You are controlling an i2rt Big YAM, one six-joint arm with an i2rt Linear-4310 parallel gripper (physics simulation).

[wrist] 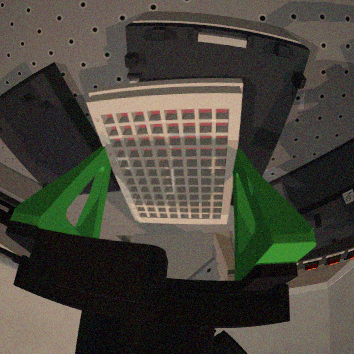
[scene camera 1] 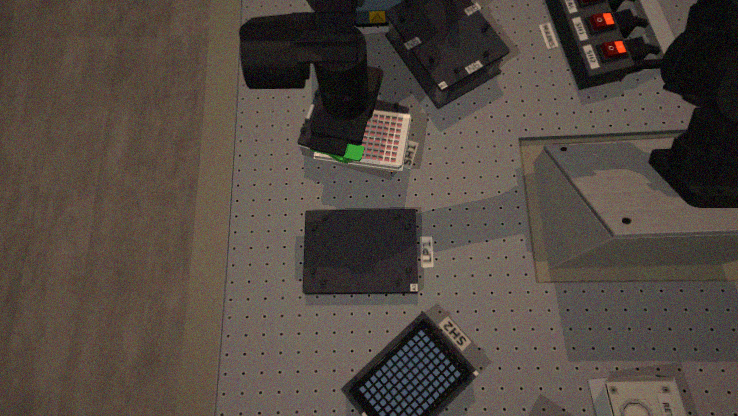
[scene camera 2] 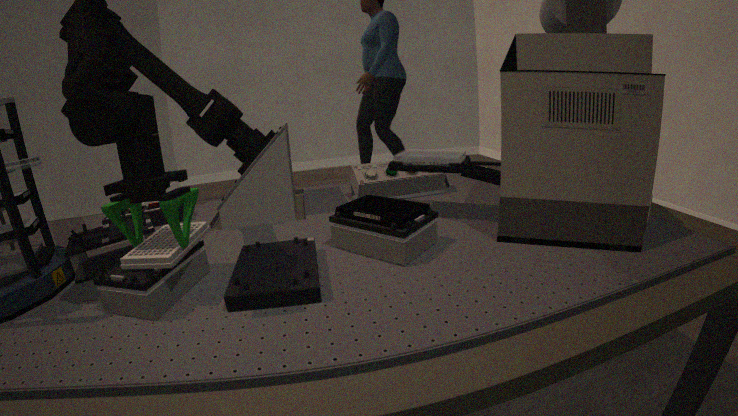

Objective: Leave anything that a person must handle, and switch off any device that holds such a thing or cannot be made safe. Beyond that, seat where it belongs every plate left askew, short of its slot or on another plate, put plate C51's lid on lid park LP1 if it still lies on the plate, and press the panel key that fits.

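Seen in the pictures: gripper, fingertip midpoint: (wrist: 169, 152) (scene camera 1: 350, 134) (scene camera 2: 161, 247); arm's base, origin of the base link: (scene camera 1: 708, 181) (scene camera 2: 259, 153).
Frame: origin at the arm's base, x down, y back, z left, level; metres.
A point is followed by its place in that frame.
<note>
My gripper (scene camera 1: 353, 131) {x 0.058, y -0.429, z -0.084 m} (scene camera 2: 179, 219) (wrist: 169, 152) {x 0.058, y -0.429, z -0.084 m}, with green fingers, is shut on the long sides of a white well plate (scene camera 1: 387, 138) {x 0.052, y -0.376, z -0.077 m} (scene camera 2: 170, 243) {x 0.056, y -0.424, z -0.071 m} (wrist: 168, 105) {x 0.054, y -0.466, z -0.094 m} with red wells. The plate has no lid. It is held over the dark nest SH1 (scene camera 2: 182, 272) {x 0.096, y -0.436, z -0.059 m} (wrist: 211, 60) {x 0.074, y -0.479, z -0.118 m}, a little turned against it; its label (scene camera 1: 410, 153) {x 0.127, y -0.341, z -0.086 m} shows at the right. I cannot tell whether plate and nest touch. The black lid park LP1 (scene camera 1: 359, 249) {x 0.106, y -0.413, z 0.073 m} (scene camera 2: 274, 272) {x 0.105, y -0.441, z 0.076 m} lies bare just in front.
A dark plate with blue wells (scene camera 1: 413, 371) {x 0.067, y -0.336, z 0.232 m} sits in nest SH2. A black plate rests on a grey block (scene camera 1: 450, 45) (scene camera 2: 384, 227). A grey wedge (scene camera 2: 262, 186) {x 0.052, y -0.143, z 0.024 m}, a tall box (scene camera 2: 538, 140) {x -0.041, y -0.416, z 0.476 m} and a key panel (scene camera 2: 400, 175) {x 0.073, y -0.081, z 0.334 m} stand around. A person (scene camera 2: 380, 78) walks behind the table.
</note>
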